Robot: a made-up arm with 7 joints.
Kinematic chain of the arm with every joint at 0, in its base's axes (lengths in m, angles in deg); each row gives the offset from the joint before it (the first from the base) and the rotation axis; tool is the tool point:
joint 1: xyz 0 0 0.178 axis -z
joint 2: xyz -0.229 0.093 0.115 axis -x
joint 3: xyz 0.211 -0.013 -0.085 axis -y
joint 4: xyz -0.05 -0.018 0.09 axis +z
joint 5: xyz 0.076 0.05 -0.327 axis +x
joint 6: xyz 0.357 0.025 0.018 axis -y
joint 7: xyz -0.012 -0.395 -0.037 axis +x
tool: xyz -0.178 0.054 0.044
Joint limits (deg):
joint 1: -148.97..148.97
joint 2: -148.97..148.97
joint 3: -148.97..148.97
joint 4: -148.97..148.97
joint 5: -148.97..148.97
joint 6: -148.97..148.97
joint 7: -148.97..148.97
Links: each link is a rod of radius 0.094 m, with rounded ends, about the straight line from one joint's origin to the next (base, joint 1, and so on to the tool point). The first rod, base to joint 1, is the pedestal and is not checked.
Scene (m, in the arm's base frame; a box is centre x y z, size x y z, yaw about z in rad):
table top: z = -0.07
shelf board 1: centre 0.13 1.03 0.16 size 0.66 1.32 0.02 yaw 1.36
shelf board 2: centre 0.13 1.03 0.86 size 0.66 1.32 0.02 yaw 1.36
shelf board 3: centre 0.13 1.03 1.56 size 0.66 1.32 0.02 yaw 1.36
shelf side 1: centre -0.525 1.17 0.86 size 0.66 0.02 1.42 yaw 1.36
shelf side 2: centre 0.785 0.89 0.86 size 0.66 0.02 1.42 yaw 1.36
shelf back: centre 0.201 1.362 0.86 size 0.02 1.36 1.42 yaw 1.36
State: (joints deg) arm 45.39 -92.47 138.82 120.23 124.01 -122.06 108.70
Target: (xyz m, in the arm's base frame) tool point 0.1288 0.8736 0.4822
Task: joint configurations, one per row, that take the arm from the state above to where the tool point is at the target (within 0.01 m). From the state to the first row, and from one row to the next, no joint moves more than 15 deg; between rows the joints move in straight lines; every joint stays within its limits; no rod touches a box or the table.
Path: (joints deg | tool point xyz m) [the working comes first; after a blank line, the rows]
Joints at the target: -51.06 -72.00 104.86 118.22 127.61 -92.17 106.33
Straight joint move there: touches shelf side 2.

1: 31.53 -86.66 140.51 118.21 128.17 -118.86 110.74 | 0.6269 -0.4426 0.6513
2: 17.67 -80.85 142.20 116.20 132.33 -115.65 112.78 | 0.7164 -0.2577 0.6568
3: 3.81 -75.04 143.89 114.18 136.49 -112.45 114.82 | 0.7534 -0.0542 0.6616
4: -10.06 -69.23 145.59 112.16 140.65 -109.24 116.85 | 0.7337 0.1531 0.6651
5: -23.92 -63.42 147.28 110.15 144.81 -106.04 118.89 | 0.6576 0.3488 0.6665
6: -37.78 -57.61 148.97 108.13 148.97 -102.83 120.93 | 0.5294 0.5170 0.6652
7: -42.21 -62.41 134.27 111.49 141.85 -99.28 116.06 | 0.4543 0.6633 0.5793
8: -46.63 -67.21 119.56 114.85 134.73 -95.72 111.20 | 0.3166 0.7892 0.5160
9: -51.06 -72.00 104.86 118.22 127.61 -92.17 106.33 | 0.1288 0.8736 0.4821

